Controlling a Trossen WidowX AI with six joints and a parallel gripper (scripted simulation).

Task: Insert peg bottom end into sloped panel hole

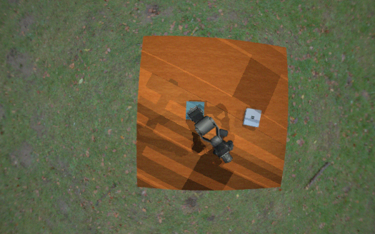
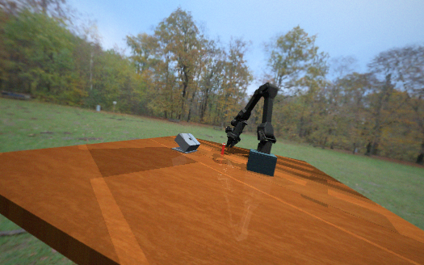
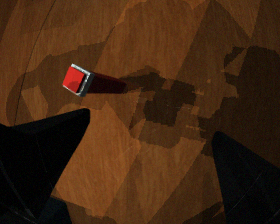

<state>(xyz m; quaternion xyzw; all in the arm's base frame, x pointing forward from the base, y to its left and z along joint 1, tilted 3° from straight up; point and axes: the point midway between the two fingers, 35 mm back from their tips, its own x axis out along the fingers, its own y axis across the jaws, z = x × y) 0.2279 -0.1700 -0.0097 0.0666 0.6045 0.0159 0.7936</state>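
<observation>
My gripper tip is 3 cm short of the red peg and 5 cm to the right of it. Also, from my gripper tip: grey sloped panel: 23 cm ahead, 20 cm to the left.
</observation>
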